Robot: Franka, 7 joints.
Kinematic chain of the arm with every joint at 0, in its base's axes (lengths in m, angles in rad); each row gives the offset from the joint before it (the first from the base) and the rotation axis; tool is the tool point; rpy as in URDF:
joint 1: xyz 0 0 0.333 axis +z
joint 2: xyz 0 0 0 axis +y
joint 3: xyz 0 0 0.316 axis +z
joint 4: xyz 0.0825 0 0 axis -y
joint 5: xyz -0.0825 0 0.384 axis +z
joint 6: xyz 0 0 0 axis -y
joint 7: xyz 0.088 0 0 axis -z
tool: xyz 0 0 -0.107 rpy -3.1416 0 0
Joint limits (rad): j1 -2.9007..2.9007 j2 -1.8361..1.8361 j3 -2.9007..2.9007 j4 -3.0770..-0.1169 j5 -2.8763..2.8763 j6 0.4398..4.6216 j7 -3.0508..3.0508
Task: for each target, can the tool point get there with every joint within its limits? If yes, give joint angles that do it. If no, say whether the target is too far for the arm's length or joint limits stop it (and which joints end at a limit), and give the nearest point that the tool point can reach.
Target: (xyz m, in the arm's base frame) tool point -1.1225 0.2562 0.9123
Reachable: no: too far | nearest point -0.7471 0.1705 0.7186 | short by 0.431 m
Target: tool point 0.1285 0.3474 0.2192
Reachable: yes | joints 2.0383 0.0401 -0.9226 -2.6099 -2.4215 2.9156 -1.7128
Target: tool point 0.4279 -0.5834 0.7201
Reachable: yes | joints -1.6318 0.7765 1.2527 -1.0382 2.1786 2.2271 0.1630
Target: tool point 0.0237 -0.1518 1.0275
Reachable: yes | joints 0.2807 -0.5928 -0.7384 -1.0747 1.6802 0.9150 -2.0031
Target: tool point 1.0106 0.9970 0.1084
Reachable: no: too far | nearest point 0.6032 0.5951 0.1989 | short by 0.579 m
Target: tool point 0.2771 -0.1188 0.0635
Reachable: yes | joints -2.0693 1.5345 0.8555 -2.3640 -0.0554 1.6165 -2.4241
